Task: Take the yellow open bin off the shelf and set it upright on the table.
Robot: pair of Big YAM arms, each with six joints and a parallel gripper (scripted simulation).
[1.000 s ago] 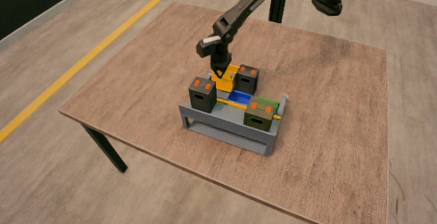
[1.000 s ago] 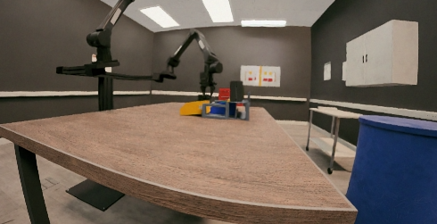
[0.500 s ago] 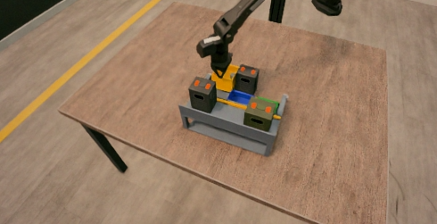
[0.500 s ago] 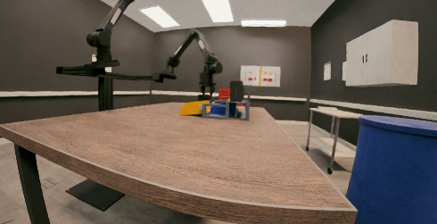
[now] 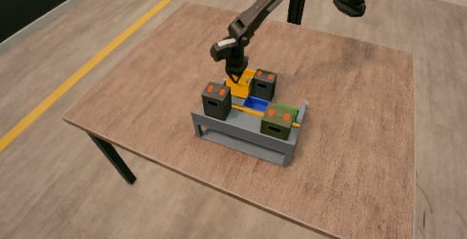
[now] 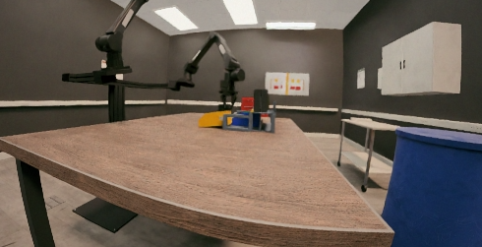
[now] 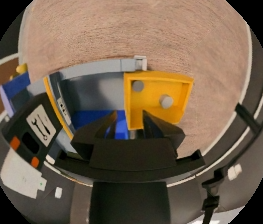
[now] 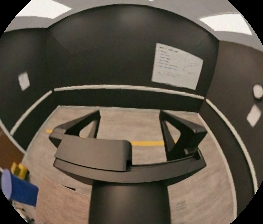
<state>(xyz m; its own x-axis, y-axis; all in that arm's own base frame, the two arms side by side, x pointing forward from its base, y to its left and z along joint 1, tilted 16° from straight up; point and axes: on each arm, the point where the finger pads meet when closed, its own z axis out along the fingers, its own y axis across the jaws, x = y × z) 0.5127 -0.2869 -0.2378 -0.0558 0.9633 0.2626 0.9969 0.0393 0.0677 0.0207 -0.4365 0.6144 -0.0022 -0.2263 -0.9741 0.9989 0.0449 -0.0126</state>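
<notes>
The yellow open bin is 8 cm behind my left hand, 7 cm below it and 1 cm to the right of it. From my left hand the other things lie so: grey shelf 12 cm to the left, 11 cm ahead, 5 cm below; then dark lidded bin 10 cm to the left, 6 cm behind, 5 cm below.
</notes>
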